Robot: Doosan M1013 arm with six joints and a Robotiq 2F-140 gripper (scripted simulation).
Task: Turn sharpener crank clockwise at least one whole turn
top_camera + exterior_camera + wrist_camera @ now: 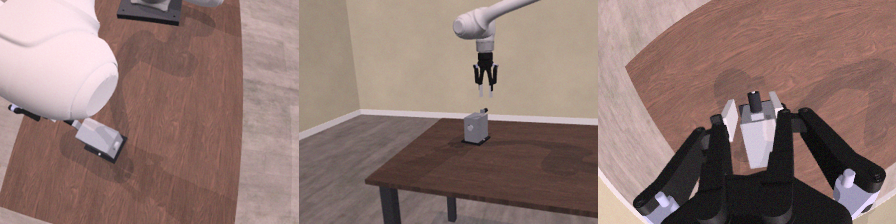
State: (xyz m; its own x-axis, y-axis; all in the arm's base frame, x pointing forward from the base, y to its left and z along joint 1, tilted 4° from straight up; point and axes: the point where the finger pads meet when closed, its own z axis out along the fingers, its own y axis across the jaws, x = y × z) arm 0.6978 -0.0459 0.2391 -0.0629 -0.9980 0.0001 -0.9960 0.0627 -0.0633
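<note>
The dark crank knob is 100 mm below my hand and 20 mm to the left of it.
</note>
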